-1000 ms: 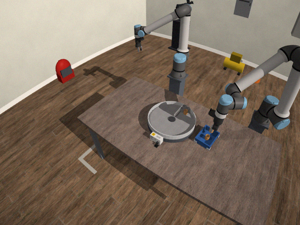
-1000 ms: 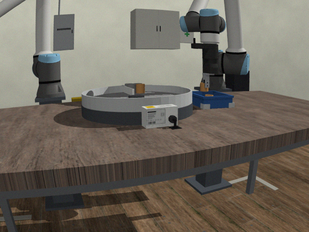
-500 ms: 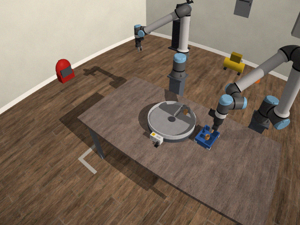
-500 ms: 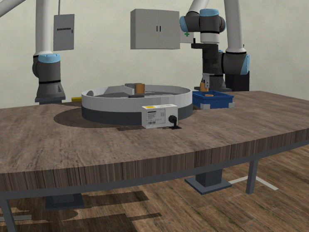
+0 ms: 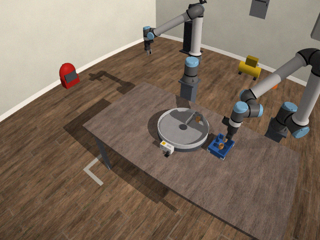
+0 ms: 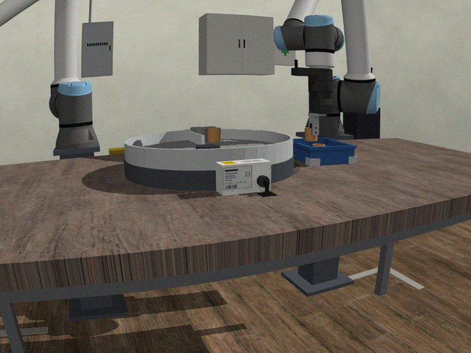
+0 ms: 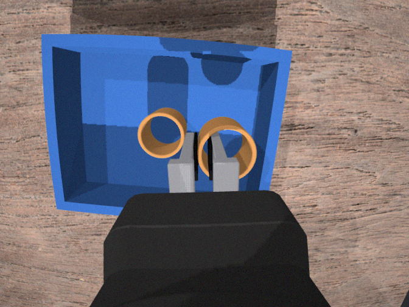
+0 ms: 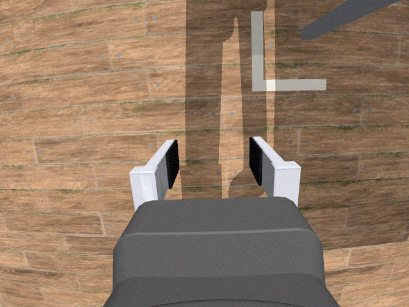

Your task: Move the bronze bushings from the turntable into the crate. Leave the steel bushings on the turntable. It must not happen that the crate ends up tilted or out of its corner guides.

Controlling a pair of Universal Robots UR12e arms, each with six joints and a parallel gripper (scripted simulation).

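Right now the blue crate is 60 mm below my left hand and 30 mm ahead of it. From my left hand the other things lie so: turntable 330 mm to the right, 100 mm ahead, 30 mm below.
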